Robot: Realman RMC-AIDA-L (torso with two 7-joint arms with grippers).
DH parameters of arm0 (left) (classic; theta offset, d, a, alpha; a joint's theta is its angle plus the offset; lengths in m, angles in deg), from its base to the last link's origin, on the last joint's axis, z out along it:
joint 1: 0 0.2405 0 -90
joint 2: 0 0 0 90
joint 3: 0 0.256 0 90
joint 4: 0 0 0 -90
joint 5: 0 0.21 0 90
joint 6: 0 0 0 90
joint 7: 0 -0.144 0 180
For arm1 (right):
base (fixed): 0 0 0 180
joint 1: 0 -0.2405 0 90
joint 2: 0 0 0 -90
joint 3: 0 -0.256 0 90
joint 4: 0 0 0 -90
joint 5: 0 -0.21 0 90
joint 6: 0 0 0 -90
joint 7: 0 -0.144 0 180
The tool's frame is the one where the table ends.
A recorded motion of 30 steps. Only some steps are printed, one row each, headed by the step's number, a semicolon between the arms.
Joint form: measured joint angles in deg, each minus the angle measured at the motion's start. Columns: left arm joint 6, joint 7, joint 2, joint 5, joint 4, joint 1, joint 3; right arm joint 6, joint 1, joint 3, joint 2, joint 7, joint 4, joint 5.
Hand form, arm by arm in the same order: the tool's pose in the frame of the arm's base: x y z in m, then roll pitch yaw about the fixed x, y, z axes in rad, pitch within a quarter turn. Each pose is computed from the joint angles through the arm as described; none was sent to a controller.
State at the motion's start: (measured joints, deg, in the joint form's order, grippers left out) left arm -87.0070 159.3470 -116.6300 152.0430 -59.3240 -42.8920 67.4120; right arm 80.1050 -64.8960 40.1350 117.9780 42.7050 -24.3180 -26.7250
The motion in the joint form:
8: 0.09 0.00 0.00 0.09 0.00 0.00 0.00; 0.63 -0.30 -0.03 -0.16 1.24 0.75 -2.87
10: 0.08 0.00 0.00 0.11 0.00 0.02 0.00; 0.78 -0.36 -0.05 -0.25 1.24 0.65 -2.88
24: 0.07 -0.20 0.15 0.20 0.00 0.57 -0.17; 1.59 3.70 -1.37 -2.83 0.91 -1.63 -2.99
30: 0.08 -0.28 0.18 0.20 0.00 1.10 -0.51; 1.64 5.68 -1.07 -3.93 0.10 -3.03 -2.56
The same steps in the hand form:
8: -0.2126 0.3870 0.0135 -2.6426 0.0583 1.1302; 0.1438 0.4083 -0.0553 -3.0694 -0.0652 -0.9595
10: -0.2128 0.3869 0.0135 -2.6424 0.0586 1.1306; 0.1432 0.4088 -0.0543 -3.0692 -0.0648 -0.9579
24: -0.2172 0.3854 0.0151 -2.6394 0.0576 1.1389; 0.1725 0.4146 -0.0268 -3.0305 -0.0076 -1.0251
30: -0.2211 0.3838 0.0161 -2.6405 0.0529 1.1494; 0.1881 0.4161 -0.0138 -2.9934 0.0089 -1.0572

